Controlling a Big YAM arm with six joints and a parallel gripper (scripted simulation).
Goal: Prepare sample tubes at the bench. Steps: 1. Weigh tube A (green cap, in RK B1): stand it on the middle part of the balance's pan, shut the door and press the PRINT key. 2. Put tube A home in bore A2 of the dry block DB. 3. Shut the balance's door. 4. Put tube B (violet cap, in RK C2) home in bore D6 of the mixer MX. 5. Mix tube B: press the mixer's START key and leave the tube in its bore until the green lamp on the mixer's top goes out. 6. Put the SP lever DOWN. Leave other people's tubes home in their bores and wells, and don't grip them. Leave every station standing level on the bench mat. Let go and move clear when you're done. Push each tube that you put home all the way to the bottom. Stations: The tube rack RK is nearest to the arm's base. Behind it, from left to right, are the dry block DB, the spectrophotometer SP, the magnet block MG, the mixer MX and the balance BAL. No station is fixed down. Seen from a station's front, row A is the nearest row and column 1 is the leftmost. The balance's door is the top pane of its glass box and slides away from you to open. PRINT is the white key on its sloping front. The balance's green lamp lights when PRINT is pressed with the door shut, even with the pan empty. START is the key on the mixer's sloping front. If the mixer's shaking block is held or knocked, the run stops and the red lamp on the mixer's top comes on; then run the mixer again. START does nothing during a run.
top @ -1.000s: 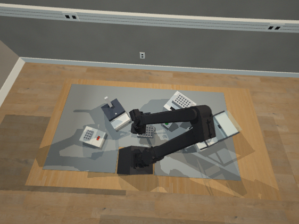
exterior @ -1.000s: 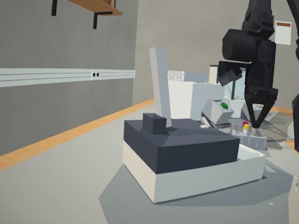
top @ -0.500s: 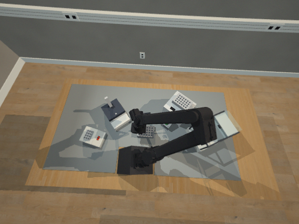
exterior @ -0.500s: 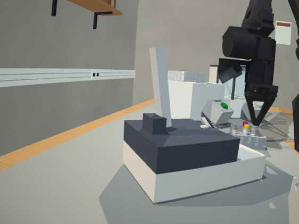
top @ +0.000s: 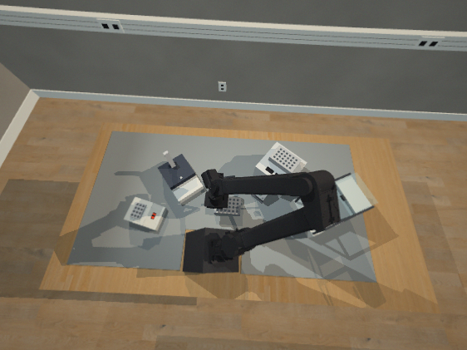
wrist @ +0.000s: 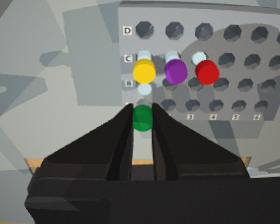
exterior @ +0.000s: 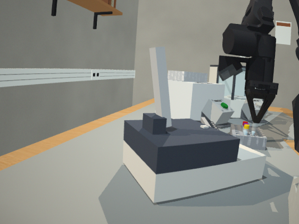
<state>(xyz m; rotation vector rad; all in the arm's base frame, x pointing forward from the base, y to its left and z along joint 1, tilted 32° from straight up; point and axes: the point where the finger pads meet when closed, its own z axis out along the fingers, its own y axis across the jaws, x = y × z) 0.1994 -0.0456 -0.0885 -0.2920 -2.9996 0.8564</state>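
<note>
My hand is 4 cm above the violet-capped tube B, 2 cm to the left of it and 2 cm short of it. From my hand the other things lie so: rack RK: 5 cm to the right, 5 cm below; magnet block: 12 cm ahead, 5 cm below, 4 cm to the right; green start key: 21 cm to the right, 4 cm ahead.
</note>
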